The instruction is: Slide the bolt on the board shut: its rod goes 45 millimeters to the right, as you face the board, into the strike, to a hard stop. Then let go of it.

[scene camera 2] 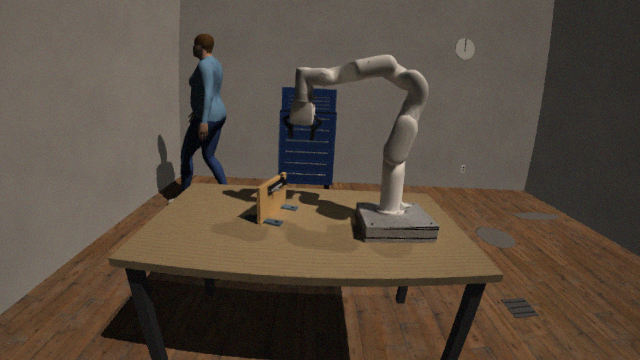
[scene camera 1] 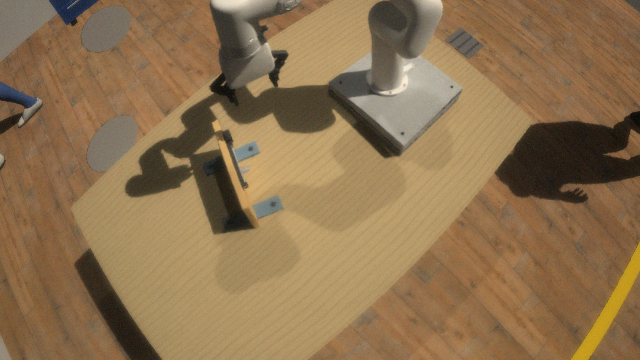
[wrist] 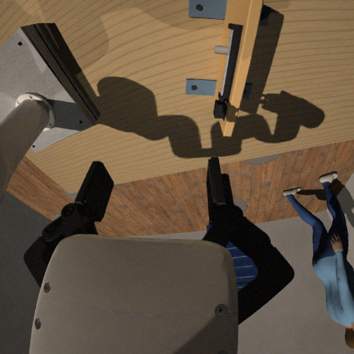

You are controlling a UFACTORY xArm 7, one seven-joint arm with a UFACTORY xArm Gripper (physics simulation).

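Places are measured from the arm's base along level axes (x up, y right, z ahead), in metres.
Pixels of known places: gripper, fingertip midpoint: [scene camera 2: 301, 139] [scene camera 1: 254, 91]; arm's base at its link origin: [scene camera 2: 390, 210] [scene camera 1: 387, 79].
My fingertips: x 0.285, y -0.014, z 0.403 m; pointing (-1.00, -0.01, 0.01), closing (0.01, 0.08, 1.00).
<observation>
Ahead of a thing's pixels: the offset from my fingertips to its middle. "spot": to the spot under its first point. Level surfaces: height alone.
The upright wooden board {dy -0.015, dx -0.263, dz +0.118 m} [scene camera 1: 248, 206] [scene camera 2: 265, 205] [wrist: 248, 45] stands on the table. On its face toward the robot base is the bolt, with a grey rod {dy -0.017, dx -0.217, dz +0.102 m} [scene camera 1: 237, 161] [wrist: 230, 61] in a dark housing. Its light knob {dy -0.042, dx -0.217, dz +0.090 m} [scene camera 1: 245, 170] [wrist: 220, 49] sticks out, nearer the housing's end away from the black strike block {spot: dy +0.063, dx -0.207, dz +0.086 m} [scene camera 1: 227, 136] [wrist: 220, 109]. Whether the rod's tip touches the strike is too small to tell. My gripper [scene camera 1: 255, 94] [scene camera 2: 302, 137] [wrist: 155, 170] is open and empty, high above the table beyond the board's strike end, apart from the knob.
Blue feet {spot: dy -0.114, dx -0.336, dz +0.085 m} [scene camera 1: 268, 207] [scene camera 2: 273, 222] [wrist: 201, 87] hold the board on the wooden table {dx -0.345 m} [scene camera 1: 320, 280] [scene camera 2: 310, 260]. The arm's grey base plate [scene camera 1: 415, 100] [scene camera 2: 400, 220] stands on the robot side. A person [scene camera 2: 207, 100] [wrist: 332, 280] and a blue cabinet [scene camera 2: 307, 160] are behind the table.
</observation>
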